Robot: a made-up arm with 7 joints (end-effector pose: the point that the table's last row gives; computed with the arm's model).
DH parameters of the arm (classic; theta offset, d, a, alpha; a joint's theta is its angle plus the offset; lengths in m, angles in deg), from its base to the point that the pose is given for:
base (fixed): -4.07 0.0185 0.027 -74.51
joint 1: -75.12 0.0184 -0.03 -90
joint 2: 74 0.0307 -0.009 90
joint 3: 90 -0.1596 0.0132 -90
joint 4: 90 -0.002 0.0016 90
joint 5: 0 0.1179 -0.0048 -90
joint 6: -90 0.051 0.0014 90
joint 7: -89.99 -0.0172 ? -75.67
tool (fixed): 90 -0.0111 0 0
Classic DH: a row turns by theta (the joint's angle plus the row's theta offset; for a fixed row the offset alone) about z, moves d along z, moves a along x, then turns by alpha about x.
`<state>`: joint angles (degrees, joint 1 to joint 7).
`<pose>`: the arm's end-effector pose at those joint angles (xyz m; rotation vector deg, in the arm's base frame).
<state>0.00 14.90 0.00 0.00 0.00 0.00 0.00</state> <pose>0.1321 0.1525 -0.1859 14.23 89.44 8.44</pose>
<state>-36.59 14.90 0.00 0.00 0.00 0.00 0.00</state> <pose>0.2544 0.1161 -0.0864 15.46 53.18 2.70</pose>
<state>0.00 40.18 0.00 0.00 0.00 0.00 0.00</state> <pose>0.1492 0.2035 -0.1190 38.24 85.95 22.68</pose>
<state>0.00 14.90 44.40 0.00 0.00 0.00 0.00</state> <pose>0.0502 0.2136 -0.1483 -11.28 78.92 49.25</pose>
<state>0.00 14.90 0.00 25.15 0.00 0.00 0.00</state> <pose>0.1046 0.1639 -0.2233 12.92 114.39 12.15</pose>
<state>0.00 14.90 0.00 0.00 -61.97 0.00 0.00</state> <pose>0.1138 0.1150 -0.2575 -44.73 84.45 -26.53</pose>
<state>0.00 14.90 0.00 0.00 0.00 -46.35 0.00</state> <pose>0.1487 0.1526 -0.1908 15.13 43.39 1.99</pose>
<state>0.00 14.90 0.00 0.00 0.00 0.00 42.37</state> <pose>0.1156 0.1384 -0.1856 -10.11 79.61 47.45</pose>
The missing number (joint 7, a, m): -0.028
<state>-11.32 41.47 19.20 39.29 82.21 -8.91 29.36</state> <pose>0.1776 0.1865 -0.0938 95.04 59.18 85.55</pose>
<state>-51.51 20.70 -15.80 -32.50 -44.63 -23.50 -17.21</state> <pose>0.2909 0.0269 0.0025 18.95 -10.21 -58.26</pose>
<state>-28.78 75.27 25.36 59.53 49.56 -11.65 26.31</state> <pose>0.1517 0.2553 0.0596 53.13 58.11 114.91</pose>
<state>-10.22 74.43 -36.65 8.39 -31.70 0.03 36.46</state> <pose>0.1686 0.2277 -0.0892 38.47 91.46 48.24</pose>
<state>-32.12 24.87 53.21 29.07 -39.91 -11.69 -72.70</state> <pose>0.1891 0.2358 -0.1751 4.95 34.83 -20.81</pose>
